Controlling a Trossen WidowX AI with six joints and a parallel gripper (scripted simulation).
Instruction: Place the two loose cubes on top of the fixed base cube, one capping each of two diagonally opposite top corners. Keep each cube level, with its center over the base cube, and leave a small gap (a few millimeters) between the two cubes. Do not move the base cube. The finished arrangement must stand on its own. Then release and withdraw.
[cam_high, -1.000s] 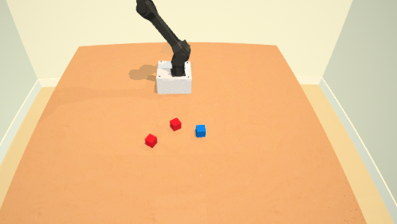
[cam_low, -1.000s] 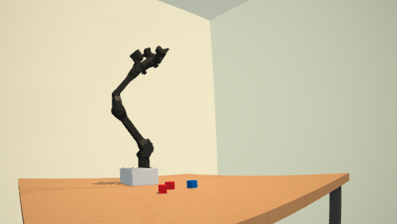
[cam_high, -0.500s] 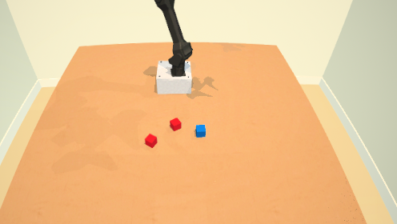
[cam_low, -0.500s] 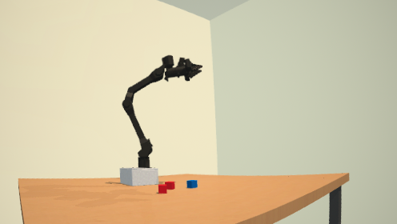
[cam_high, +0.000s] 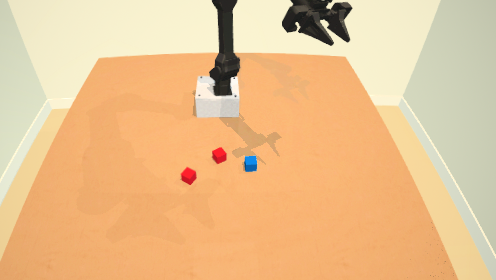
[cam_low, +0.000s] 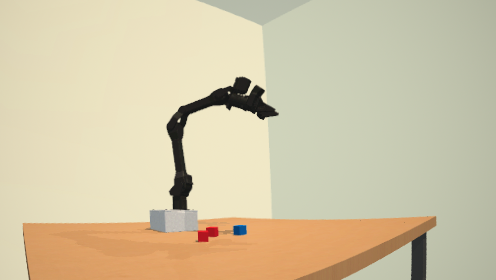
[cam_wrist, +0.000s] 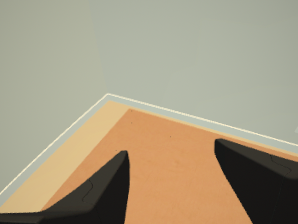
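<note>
My gripper tip is 450 mm above the blue base cube, 160 mm to the left of it and 70 mm past it.
</note>
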